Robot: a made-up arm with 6 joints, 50 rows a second.
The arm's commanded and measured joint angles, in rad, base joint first. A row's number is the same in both.
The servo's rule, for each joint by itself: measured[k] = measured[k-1] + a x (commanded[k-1-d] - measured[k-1]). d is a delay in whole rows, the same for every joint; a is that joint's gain. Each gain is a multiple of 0.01, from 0.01 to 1. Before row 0 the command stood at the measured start. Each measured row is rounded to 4 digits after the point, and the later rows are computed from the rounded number. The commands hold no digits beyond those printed.
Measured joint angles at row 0: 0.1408, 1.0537, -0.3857, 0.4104, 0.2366, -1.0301
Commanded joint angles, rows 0 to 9: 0.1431, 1.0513, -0.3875, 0.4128, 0.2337, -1.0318; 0.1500, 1.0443, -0.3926, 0.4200, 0.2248, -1.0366; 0.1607, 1.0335, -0.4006, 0.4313, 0.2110, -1.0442; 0.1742, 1.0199, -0.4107, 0.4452, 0.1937, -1.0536; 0.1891, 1.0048, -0.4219, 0.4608, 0.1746, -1.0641; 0.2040, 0.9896, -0.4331, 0.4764, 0.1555, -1.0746; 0.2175, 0.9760, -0.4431, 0.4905, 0.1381, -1.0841; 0.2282, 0.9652, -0.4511, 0.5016, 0.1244, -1.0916; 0.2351, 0.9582, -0.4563, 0.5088, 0.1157, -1.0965; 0.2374, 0.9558, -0.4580, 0.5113, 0.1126, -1.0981
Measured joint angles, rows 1 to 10: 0.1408, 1.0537, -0.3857, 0.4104, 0.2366, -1.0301; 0.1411, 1.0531, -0.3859, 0.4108, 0.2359, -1.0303; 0.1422, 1.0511, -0.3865, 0.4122, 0.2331, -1.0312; 0.1444, 1.0471, -0.3878, 0.4151, 0.2276, -1.0330; 0.1480, 1.0408, -0.3899, 0.4196, 0.2191, -1.0359; 0.1529, 1.0325, -0.3928, 0.4258, 0.2080, -1.0398; 0.1590, 1.0226, -0.3964, 0.4334, 0.1949, -1.0447; 0.1660, 1.0119, -0.4006, 0.4420, 0.1807, -1.0502; 0.1735, 1.0012, -0.4051, 0.4509, 0.1666, -1.0560; 0.1809, 0.9913, -0.4097, 0.4596, 0.1539, -1.0617
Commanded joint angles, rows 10 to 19: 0.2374, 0.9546, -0.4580, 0.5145, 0.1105, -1.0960; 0.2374, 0.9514, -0.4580, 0.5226, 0.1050, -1.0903; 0.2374, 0.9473, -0.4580, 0.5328, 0.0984, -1.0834; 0.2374, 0.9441, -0.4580, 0.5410, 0.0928, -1.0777; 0.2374, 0.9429, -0.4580, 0.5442, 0.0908, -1.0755; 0.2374, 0.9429, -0.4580, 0.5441, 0.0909, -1.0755; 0.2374, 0.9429, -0.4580, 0.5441, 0.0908, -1.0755; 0.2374, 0.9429, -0.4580, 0.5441, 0.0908, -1.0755; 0.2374, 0.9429, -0.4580, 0.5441, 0.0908, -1.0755; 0.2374, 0.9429, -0.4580, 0.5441, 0.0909, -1.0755
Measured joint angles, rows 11 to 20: 0.1877, 0.9831, -0.4140, 0.4674, 0.1436, -1.0668; 0.1937, 0.9765, -0.4180, 0.4745, 0.1353, -1.0709; 0.1989, 0.9707, -0.4216, 0.4817, 0.1277, -1.0736; 0.2035, 0.9653, -0.4249, 0.4894, 0.1204, -1.0750; 0.2076, 0.9604, -0.4279, 0.4971, 0.1135, -1.0754; 0.2112, 0.9564, -0.4306, 0.5042, 0.1078, -1.0754; 0.2143, 0.9533, -0.4331, 0.5102, 0.1036, -1.0754; 0.2171, 0.9509, -0.4353, 0.5153, 0.1004, -1.0754; 0.2195, 0.9491, -0.4373, 0.5196, 0.0980, -1.0754; 0.2216, 0.9477, -0.4392, 0.5233, 0.0962, -1.0754
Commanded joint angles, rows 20 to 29: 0.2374, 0.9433, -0.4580, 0.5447, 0.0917, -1.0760; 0.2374, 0.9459, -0.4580, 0.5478, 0.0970, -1.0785; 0.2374, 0.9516, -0.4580, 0.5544, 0.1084, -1.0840; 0.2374, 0.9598, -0.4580, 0.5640, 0.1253, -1.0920; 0.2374, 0.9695, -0.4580, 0.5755, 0.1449, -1.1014; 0.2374, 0.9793, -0.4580, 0.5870, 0.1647, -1.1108; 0.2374, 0.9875, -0.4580, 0.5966, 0.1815, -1.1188; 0.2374, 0.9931, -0.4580, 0.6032, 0.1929, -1.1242; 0.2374, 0.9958, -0.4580, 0.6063, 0.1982, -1.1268; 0.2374, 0.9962, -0.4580, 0.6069, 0.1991, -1.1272
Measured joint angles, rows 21 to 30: 0.2235, 0.9466, -0.4409, 0.5264, 0.0949, -1.0754; 0.2252, 0.9458, -0.4424, 0.5291, 0.0941, -1.0755; 0.2267, 0.9458, -0.4438, 0.5319, 0.0948, -1.0759; 0.2280, 0.9471, -0.4451, 0.5353, 0.0982, -1.0770; 0.2291, 0.9500, -0.4463, 0.5396, 0.1050, -1.0791; 0.2301, 0.9545, -0.4474, 0.5450, 0.1150, -1.0822; 0.2310, 0.9602, -0.4484, 0.5513, 0.1274, -1.0862; 0.2318, 0.9665, -0.4493, 0.5581, 0.1409, -1.0908; 0.2325, 0.9726, -0.4501, 0.5649, 0.1539, -1.0955; 0.2331, 0.9779, -0.4508, 0.5711, 0.1650, -1.0999
